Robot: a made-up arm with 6 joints. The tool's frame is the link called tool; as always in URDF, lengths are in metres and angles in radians. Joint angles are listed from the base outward. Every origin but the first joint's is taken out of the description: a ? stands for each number. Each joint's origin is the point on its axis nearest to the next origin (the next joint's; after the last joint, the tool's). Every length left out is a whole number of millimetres.
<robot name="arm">
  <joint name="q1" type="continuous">
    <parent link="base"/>
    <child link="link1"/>
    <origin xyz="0 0 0.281" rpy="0 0 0"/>
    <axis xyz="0 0 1"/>
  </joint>
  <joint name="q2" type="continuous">
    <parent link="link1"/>
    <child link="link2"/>
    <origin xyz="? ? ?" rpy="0 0 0"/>
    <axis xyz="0 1 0"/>
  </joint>
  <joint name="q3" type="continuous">
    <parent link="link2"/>
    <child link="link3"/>
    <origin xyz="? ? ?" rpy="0 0 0"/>
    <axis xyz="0 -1 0"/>
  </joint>
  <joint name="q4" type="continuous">
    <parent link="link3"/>
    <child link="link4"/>
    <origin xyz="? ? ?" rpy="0 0 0"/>
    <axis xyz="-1 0 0"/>
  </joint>
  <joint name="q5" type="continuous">
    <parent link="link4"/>
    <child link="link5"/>
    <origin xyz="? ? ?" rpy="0 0 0"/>
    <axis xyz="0 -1 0"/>
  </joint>
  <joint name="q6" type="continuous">
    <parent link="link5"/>
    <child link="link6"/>
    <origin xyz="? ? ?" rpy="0 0 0"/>
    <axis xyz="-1 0 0"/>
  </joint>
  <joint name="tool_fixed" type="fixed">
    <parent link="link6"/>
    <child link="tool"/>
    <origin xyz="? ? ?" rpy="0 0 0"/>
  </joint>
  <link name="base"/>
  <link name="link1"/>
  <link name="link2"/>
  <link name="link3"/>
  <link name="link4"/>
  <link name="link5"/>
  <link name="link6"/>
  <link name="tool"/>
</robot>
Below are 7 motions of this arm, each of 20 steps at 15 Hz.
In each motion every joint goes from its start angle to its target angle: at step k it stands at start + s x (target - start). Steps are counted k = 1, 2, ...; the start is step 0. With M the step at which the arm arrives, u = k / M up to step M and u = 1 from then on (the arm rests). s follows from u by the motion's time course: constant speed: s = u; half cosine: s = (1 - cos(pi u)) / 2; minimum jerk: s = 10 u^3 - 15 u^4 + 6 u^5.
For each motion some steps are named. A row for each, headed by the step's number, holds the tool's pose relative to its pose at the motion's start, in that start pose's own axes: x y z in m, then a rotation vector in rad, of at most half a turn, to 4 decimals.
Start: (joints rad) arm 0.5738 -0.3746 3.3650 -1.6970 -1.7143 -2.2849
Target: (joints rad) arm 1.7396 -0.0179 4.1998 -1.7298 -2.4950 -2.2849
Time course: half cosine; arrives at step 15
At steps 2, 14, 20:
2: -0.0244 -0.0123 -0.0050 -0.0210 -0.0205 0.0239
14: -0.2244 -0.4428 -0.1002 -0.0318 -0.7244 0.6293
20: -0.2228 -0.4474 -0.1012 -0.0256 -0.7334 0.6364

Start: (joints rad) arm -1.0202 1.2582 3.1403 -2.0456 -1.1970 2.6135
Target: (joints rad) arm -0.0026 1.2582 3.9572 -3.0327 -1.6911 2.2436
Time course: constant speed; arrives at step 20
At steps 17, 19, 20:
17: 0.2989 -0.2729 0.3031 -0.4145 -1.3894 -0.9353
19: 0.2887 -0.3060 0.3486 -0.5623 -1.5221 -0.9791
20: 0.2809 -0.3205 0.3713 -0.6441 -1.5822 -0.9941

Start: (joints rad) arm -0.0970 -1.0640 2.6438 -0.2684 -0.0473 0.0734
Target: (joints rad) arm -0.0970 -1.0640 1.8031 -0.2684 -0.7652 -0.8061
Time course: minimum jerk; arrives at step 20
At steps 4, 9, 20:
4: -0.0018 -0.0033 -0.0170 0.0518 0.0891 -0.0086
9: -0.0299 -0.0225 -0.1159 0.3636 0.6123 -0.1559
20: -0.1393 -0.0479 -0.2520 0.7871 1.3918 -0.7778

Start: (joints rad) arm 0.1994 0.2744 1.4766 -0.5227 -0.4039 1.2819
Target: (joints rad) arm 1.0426 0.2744 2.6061 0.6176 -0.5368 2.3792
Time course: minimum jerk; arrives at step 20
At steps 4, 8, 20:
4: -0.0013 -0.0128 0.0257 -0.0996 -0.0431 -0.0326
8: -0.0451 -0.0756 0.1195 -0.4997 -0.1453 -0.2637
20: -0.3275 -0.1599 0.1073 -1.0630 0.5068 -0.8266

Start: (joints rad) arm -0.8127 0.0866 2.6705 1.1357 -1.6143 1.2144
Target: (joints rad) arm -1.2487 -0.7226 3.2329 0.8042 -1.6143 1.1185
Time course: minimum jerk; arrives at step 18
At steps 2, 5, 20:
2: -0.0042 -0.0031 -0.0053 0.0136 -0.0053 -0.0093
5: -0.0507 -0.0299 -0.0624 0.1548 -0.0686 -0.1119
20: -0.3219 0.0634 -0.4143 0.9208 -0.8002 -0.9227

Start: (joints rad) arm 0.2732 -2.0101 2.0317 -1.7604 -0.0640 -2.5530
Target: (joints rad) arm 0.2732 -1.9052 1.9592 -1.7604 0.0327 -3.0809
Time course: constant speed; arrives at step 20
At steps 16, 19, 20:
16: -0.0437 0.0707 0.0327 0.4248 0.0456 0.1692
19: -0.0529 0.0833 0.0387 0.5027 0.0622 0.1992
20: -0.0561 0.0875 0.0407 0.5285 0.0683 0.2091

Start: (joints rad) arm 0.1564 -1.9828 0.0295 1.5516 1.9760 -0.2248
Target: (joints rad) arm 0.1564 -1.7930 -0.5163 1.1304 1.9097 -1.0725
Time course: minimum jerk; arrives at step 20
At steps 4, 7, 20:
4: -0.0084 0.0132 -0.0118 0.0787 -0.0046 -0.0392
7: -0.0323 0.0568 -0.0445 0.3199 -0.0244 -0.1590
20: -0.1004 0.2822 -0.1147 1.3389 -0.2148 -0.6930

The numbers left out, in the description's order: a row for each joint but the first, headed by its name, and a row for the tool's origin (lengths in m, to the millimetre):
q2: 0 0 0
q3: 0 0 0.405
q4: 0.355 0 0
q5: 0 -0.165 0
q6: 0 0 0
tool: 0 0 0

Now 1 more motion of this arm.
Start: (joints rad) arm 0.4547 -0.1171 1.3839 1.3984 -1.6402 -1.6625
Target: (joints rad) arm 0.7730 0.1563 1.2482 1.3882 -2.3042 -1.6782
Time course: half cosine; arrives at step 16
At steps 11, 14, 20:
11: 0.0283 0.0231 -0.2124 -0.3773 0.0843 -0.5197
14: 0.0205 0.0189 -0.2632 -0.4786 0.0735 -0.6240
20: 0.0181 0.0175 -0.2735 -0.4999 0.0697 -0.6444

